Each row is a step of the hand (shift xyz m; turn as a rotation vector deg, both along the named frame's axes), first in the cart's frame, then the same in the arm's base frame.
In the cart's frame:
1: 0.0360 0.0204 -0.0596 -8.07 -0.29 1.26
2: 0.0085 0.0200 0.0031 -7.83 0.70 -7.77
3: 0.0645 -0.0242 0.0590 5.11 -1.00 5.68
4: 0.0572 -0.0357 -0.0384 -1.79 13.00 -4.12
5: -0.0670 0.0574 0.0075 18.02 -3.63 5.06
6: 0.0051 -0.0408 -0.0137 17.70 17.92 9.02
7: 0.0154 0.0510 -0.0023 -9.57 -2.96 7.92
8: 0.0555 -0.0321 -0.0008 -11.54 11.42 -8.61
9: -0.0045 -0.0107 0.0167 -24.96 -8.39 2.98
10: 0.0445 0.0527 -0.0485 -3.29 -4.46 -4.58
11: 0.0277 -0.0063 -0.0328 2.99 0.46 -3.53
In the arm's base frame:
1: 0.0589 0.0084 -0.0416 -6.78 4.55 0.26
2: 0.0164 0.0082 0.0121 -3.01 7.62 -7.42
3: 0.0165 -0.0747 0.0488 1.46 -5.53 5.16
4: 0.0375 -0.0514 -0.0444 7.09 11.67 1.67
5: -0.0228 0.0818 0.0250 10.16 -15.44 4.69
6: -0.0137 -0.0289 -0.0292 20.30 -0.76 17.41
7: 0.0404 0.0277 0.0211 -11.63 1.73 4.97
8: 0.0254 -0.0581 -0.0092 0.25 17.94 -3.96
9: -0.0149 -0.0095 0.0100 -24.74 8.92 -3.22
10: 0.0792 0.0233 -0.0170 -3.41 0.13 -6.33
11: 0.0289 -0.0130 -0.0296 3.74 -0.58 -2.70

